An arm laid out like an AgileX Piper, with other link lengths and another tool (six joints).
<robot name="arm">
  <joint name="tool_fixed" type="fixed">
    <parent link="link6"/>
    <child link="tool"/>
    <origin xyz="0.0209 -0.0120 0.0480" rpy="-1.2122 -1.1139 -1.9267"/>
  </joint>
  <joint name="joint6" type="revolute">
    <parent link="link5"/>
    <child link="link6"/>
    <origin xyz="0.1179 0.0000 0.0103"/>
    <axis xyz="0.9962 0 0.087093"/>
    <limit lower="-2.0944" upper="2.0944"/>
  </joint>
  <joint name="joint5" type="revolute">
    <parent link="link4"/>
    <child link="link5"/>
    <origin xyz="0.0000 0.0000 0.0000"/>
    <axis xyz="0 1 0"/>
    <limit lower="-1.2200" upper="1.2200"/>
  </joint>
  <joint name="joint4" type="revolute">
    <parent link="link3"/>
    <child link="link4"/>
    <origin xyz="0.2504 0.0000 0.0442"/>
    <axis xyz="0.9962 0 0.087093"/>
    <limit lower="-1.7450" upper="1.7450"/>
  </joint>
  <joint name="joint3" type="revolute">
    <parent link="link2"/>
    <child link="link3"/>
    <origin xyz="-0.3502 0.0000 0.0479"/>
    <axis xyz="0 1 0"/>
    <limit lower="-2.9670" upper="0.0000"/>
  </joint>
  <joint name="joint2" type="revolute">
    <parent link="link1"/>
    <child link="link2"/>
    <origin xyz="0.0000 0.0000 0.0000"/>
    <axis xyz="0 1 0"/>
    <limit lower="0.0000" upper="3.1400"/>
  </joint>
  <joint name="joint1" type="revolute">
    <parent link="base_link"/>
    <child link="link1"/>
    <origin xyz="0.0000 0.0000 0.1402"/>
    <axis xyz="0 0 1"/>
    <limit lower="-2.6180" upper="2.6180"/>
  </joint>
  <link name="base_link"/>
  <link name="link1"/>
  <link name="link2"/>
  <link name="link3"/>
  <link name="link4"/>
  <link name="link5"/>
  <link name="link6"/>
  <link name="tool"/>
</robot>
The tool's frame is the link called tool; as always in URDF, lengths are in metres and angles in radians.
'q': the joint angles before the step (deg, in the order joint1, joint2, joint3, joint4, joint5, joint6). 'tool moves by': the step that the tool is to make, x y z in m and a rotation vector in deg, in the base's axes. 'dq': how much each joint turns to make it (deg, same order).
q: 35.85, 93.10, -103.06, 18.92, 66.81, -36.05
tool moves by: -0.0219, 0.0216, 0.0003, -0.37, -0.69, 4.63
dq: 4.07, 0.00, -0.08, -0.22, 0.00, -0.83
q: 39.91, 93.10, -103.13, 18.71, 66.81, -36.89
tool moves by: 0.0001, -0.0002, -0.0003, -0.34, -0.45, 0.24
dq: 0.00, 0.00, 0.01, -0.30, -0.01, -0.44
